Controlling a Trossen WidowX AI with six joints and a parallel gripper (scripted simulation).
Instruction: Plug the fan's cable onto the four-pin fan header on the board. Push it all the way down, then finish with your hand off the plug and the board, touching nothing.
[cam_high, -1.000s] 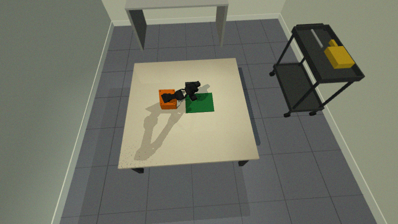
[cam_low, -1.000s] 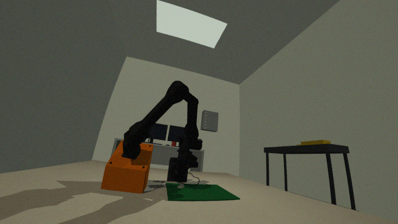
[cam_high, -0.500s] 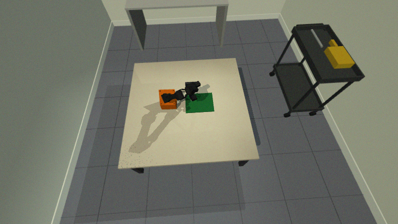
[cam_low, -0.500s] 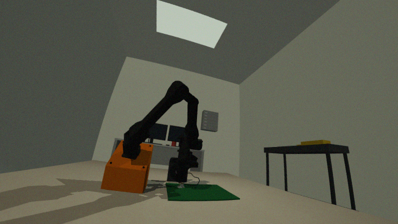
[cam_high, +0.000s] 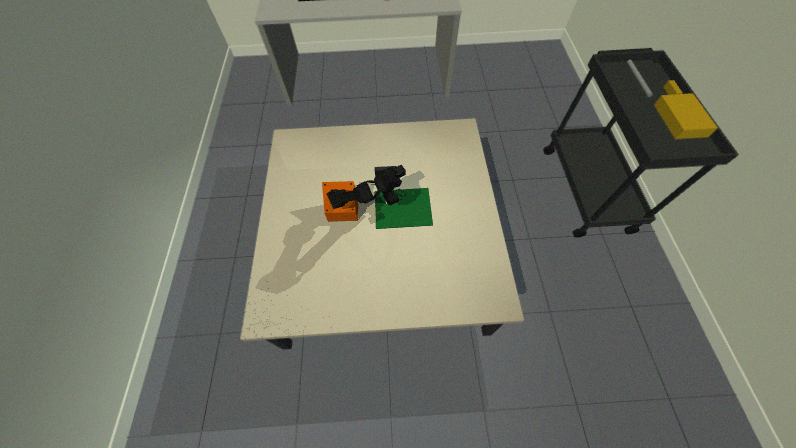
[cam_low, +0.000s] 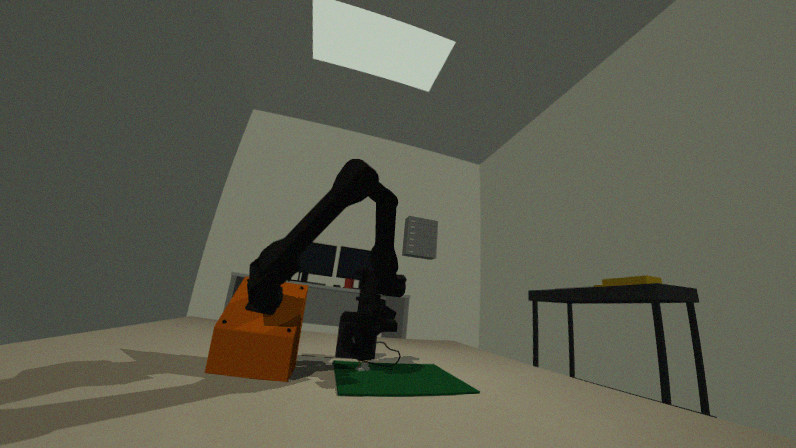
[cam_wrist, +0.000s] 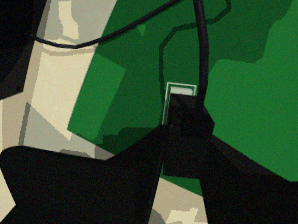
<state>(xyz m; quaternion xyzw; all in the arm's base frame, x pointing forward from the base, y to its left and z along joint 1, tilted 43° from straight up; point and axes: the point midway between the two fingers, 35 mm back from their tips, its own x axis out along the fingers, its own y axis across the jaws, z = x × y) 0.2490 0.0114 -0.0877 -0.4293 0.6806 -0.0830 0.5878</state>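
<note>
Now: the dark fan plug 1 cm above my gripper tip. The rest, counted from my gripper tip: black fan (1 cm behind, 14 cm to the left, 2 cm above); green board (9 cm ahead, 3 cm to the right, 5 cm below).
</note>
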